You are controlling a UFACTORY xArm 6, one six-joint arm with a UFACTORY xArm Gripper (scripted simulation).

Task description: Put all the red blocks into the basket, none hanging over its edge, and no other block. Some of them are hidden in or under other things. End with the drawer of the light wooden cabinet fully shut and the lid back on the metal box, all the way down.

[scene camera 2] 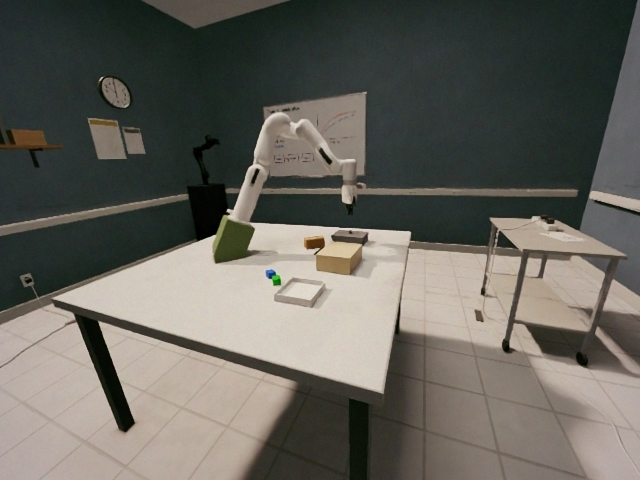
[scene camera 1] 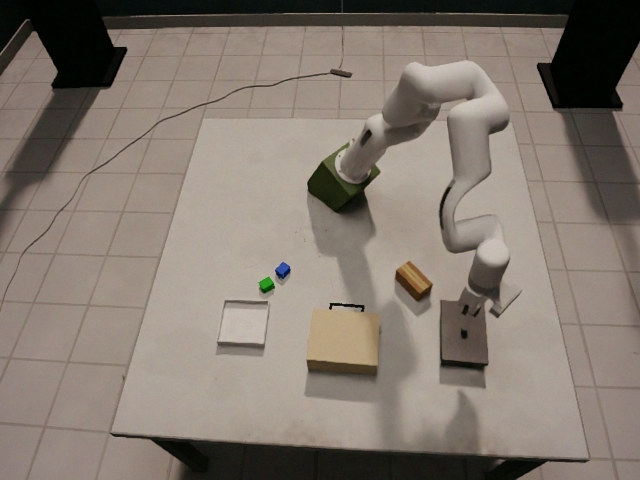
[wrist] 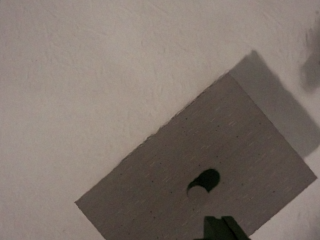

Scene:
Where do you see a light wooden cabinet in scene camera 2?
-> At 338,257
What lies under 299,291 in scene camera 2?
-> A white basket.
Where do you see a lid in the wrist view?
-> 222,145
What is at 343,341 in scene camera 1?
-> A light wooden cabinet.

